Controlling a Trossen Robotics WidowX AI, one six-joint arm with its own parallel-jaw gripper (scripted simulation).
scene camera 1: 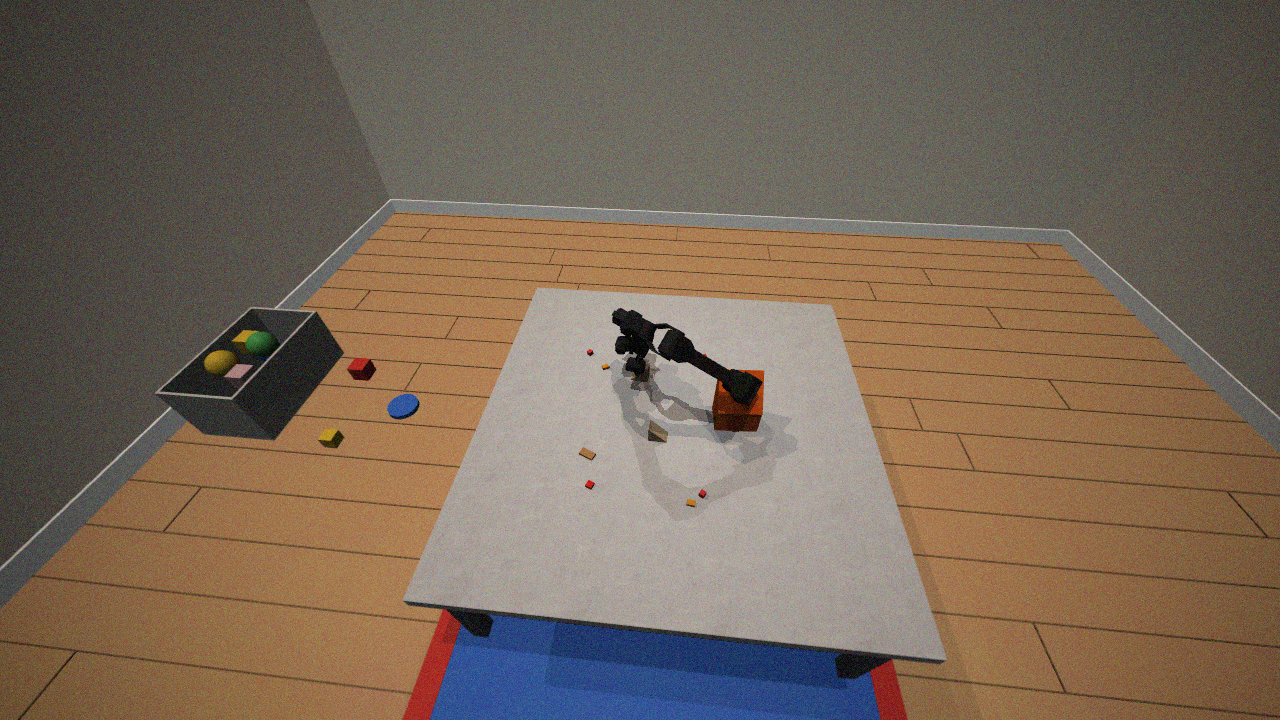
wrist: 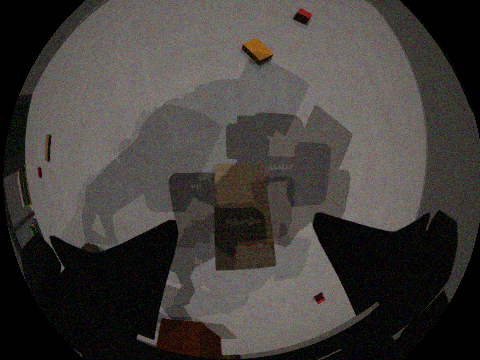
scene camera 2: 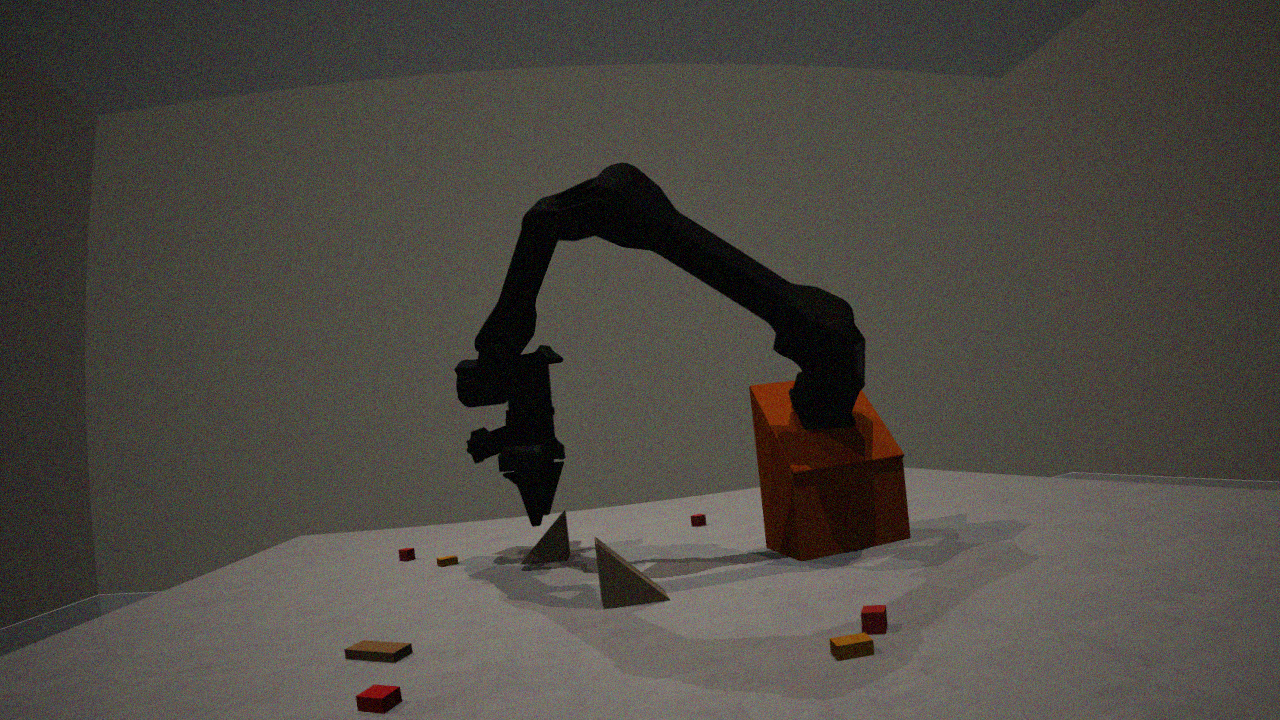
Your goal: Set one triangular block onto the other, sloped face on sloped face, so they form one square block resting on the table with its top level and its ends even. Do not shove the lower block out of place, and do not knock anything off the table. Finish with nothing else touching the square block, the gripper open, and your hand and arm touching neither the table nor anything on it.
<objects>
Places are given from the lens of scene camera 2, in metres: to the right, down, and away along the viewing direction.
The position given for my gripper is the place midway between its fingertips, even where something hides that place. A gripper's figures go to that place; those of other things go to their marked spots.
my gripper (scene camera 2: 541, 520): -0.13, 0.21, 0.83
tan triangular block (scene camera 2: 554, 546): -0.11, 0.24, 0.81
tan triangular block (scene camera 2: 621, 584): -0.02, 0.20, 0.57
orange piece (scene camera 2: 852, 646): 0.13, 0.18, 0.38
</objects>
